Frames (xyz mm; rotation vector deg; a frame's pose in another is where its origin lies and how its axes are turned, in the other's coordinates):
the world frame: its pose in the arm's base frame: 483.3 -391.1 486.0 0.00 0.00 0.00
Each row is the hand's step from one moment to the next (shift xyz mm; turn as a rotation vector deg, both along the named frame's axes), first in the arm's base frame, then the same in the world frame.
Working: the arm's base frame: its pose in the world frame: -483.3 391.1 -486.0 0.00 0.00 0.00

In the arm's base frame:
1: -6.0 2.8 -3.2 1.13 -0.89 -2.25
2: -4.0 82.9 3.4 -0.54 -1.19 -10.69
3: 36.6 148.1 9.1 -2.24 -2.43 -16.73
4: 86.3 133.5 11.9 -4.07 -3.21 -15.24
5: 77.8 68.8 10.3 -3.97 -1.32 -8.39
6: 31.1 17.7 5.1 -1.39 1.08 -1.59
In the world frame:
1: -6.0 2.8 -3.2 1.13 -0.89 -2.25
2: -4.0 82.9 3.4 -0.54 -1.19 -10.69
3: 36.6 148.1 9.1 -2.24 -2.43 -16.73
4: 86.3 133.5 11.9 -4.07 -3.21 -15.24
5: 77.8 68.8 10.3 -3.97 -1.32 -8.39
6: 31.1 17.7 5.1 -1.39 1.08 -1.59

